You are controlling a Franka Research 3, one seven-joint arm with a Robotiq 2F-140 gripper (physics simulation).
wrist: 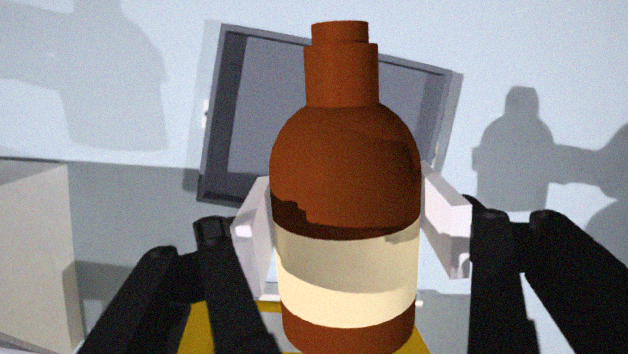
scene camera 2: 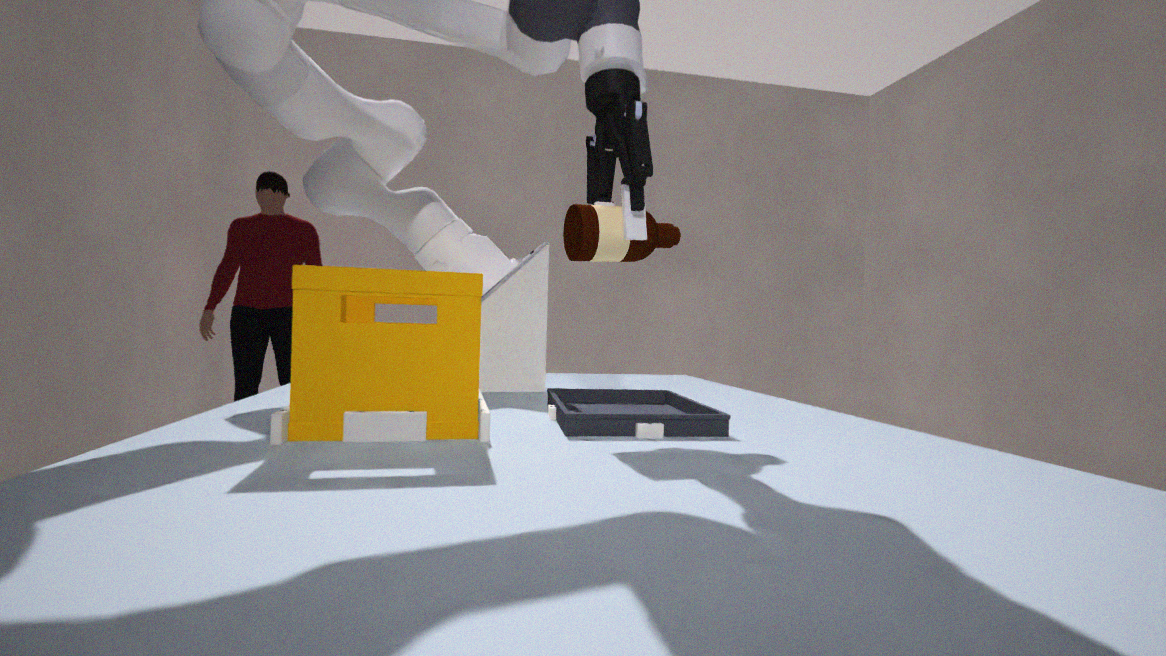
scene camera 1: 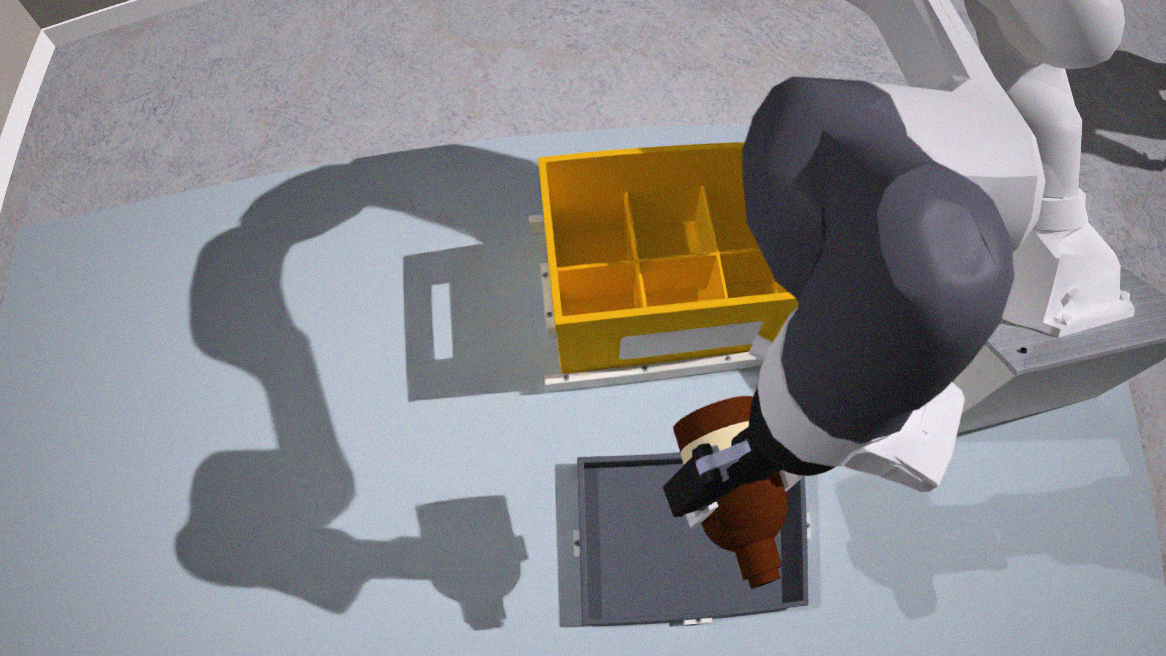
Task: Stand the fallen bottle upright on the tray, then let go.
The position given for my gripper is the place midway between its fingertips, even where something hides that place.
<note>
In view: my gripper [scene camera 2: 620,245] and a brown bottle [scene camera 1: 747,519].
The brown bottle shows as well in the wrist view [wrist: 345,171] and in scene camera 2 [scene camera 2: 594,233]. My gripper is seen too in the wrist view [wrist: 343,195] and in scene camera 1 [scene camera 1: 734,494].
</note>
